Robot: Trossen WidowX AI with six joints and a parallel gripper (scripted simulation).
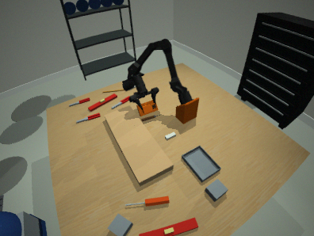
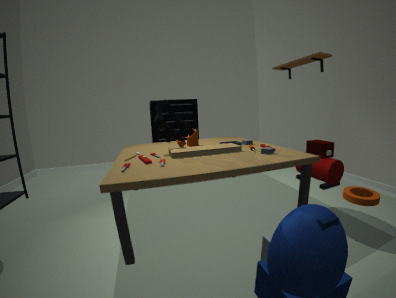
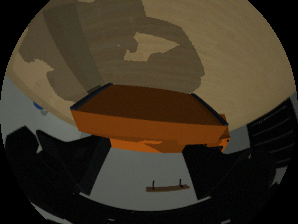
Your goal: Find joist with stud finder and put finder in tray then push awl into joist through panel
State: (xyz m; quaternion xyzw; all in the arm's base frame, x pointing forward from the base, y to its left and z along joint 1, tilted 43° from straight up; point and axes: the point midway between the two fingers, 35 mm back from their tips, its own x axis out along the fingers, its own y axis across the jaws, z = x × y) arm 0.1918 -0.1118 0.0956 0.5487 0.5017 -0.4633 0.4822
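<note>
Right now my gripper tip is 10 mm past the awl, 20 mm to the right of it and 70 mm above it. From my gripper tip the other things lie so: indicator window 30 mm behind, 10 mm to the left; orange stud finder 20 mm behind, 10 mm below; grey tray 50 mm behind, 440 mm to the left, 60 mm below.
</note>
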